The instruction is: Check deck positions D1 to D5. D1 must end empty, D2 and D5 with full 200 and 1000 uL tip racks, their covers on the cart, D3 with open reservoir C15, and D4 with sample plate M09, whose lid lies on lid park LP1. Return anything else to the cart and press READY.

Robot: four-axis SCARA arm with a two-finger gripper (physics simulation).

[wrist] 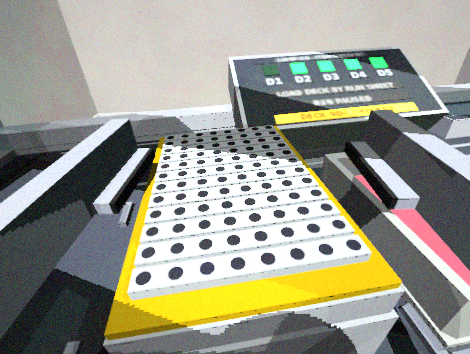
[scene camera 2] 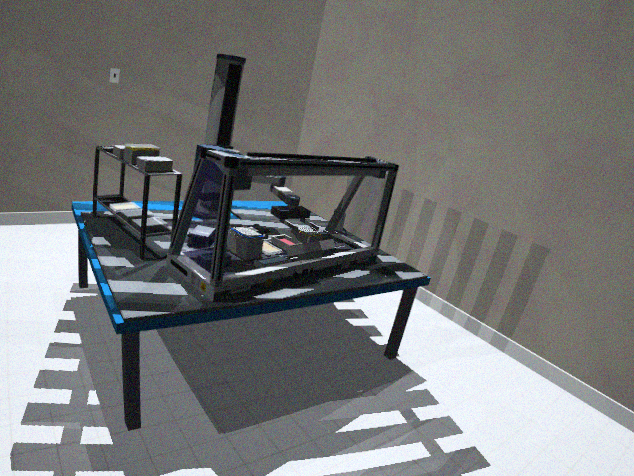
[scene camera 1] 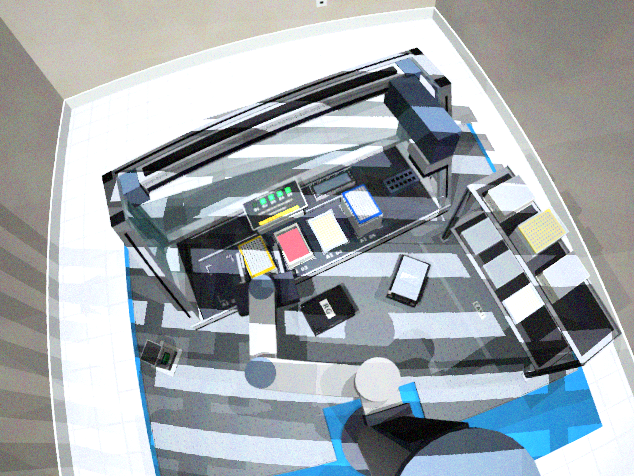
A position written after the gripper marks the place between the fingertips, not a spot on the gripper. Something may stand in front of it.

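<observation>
You'd see the gripper [scene camera 1: 256, 249] here, and it's there in the wrist view [wrist: 247, 133] too.
</observation>
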